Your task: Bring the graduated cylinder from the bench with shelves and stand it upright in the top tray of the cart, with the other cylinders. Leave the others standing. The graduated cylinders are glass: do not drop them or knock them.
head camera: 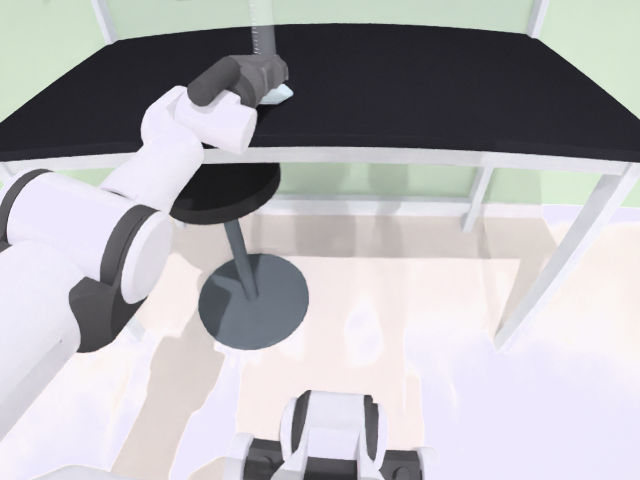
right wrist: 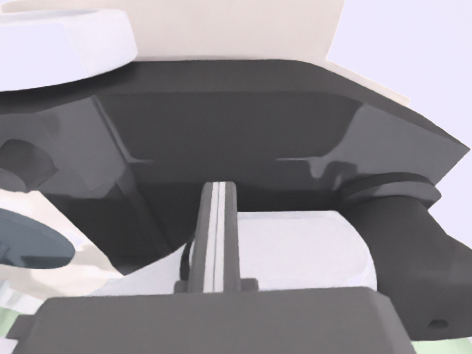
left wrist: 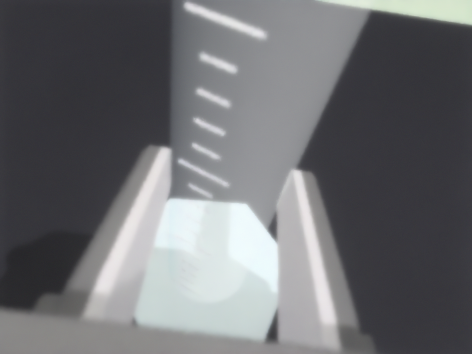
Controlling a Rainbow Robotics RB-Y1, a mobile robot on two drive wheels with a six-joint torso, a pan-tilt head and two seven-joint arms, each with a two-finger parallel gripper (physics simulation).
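Places are measured from the robot's base along level axes (x left, y back, z up), in millimetres.
Where they show: left gripper, fingertip midpoint: (head camera: 265, 59) (left wrist: 228, 177); right gripper, fingertip midpoint: (right wrist: 220, 192).
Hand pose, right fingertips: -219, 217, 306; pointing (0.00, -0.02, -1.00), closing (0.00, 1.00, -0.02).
Note:
Things, the pixels of their centre, and the offset from my right fingertips, as dx, dy, dz. "pt": a spot on its surface instead. Level surfaces: height alone.
- clear graduated cylinder, body centre: (head camera: 260, 11) +386, -773, +777
- black bench top, surface height: dz +609
- white bench leg, surface spot: (head camera: 563, 258) pt -370, -695, +240
A clear graduated cylinder (head camera: 263, 31) (left wrist: 260, 90) with white marks stands upright over the black bench top (head camera: 413, 93) (left wrist: 75, 100), left of its middle in the head view. Its pale blue-green base (head camera: 279, 95) (left wrist: 210, 285) shows below the fingers; whether it touches the bench cannot be told. My left gripper (head camera: 275, 68) (left wrist: 228, 177) is shut on the cylinder low down, with one finger on each side. My right gripper (right wrist: 220, 192) is shut and empty, its fingers together. The cart and the other cylinders do not show.
A round black stool (head camera: 232, 193) stands under the bench's front edge, on a dark disc foot (head camera: 279, 304) (right wrist: 35, 245). White bench posts (head camera: 104, 23) (head camera: 538, 18) rise at the back corners. A white bench leg (head camera: 563, 258) slants at the right.

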